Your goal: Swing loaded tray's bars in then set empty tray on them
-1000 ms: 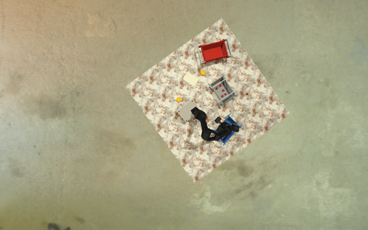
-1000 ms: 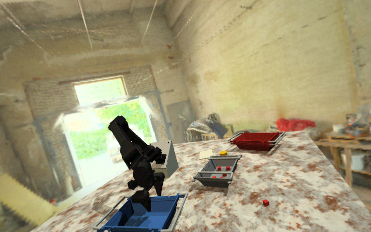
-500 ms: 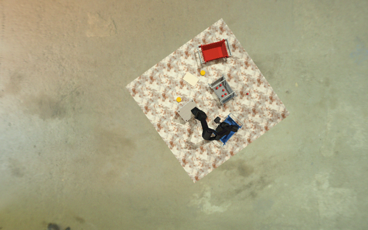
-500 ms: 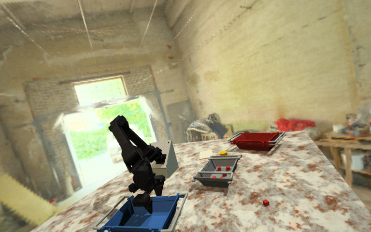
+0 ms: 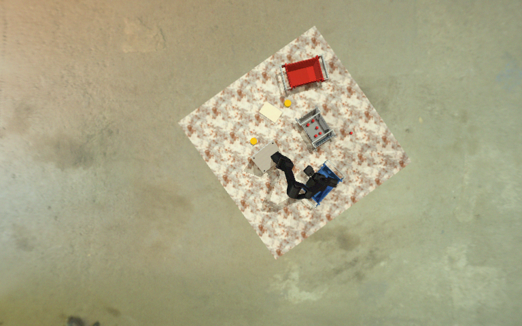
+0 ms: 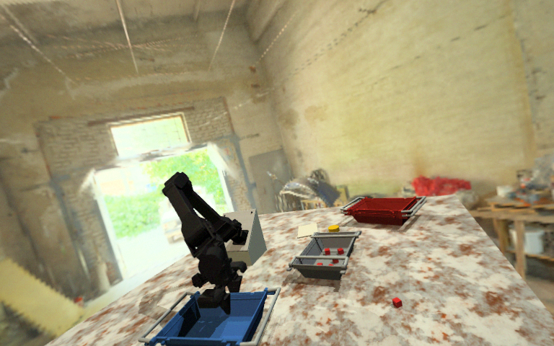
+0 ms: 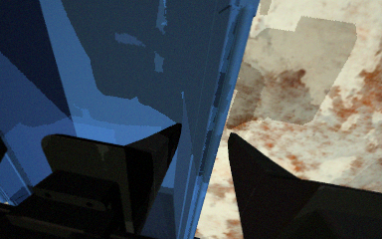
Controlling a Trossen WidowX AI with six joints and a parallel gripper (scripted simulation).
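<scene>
Right now the blue tray is 20 mm ahead of my gripper tip, 80 mm to the right of it and 30 mm above it. Round my gripper tip: red block (440 mm ahead, 90 mm to the left); then cream card (30 mm ahead, 580 mm to the left, 10 mm below).
</scene>
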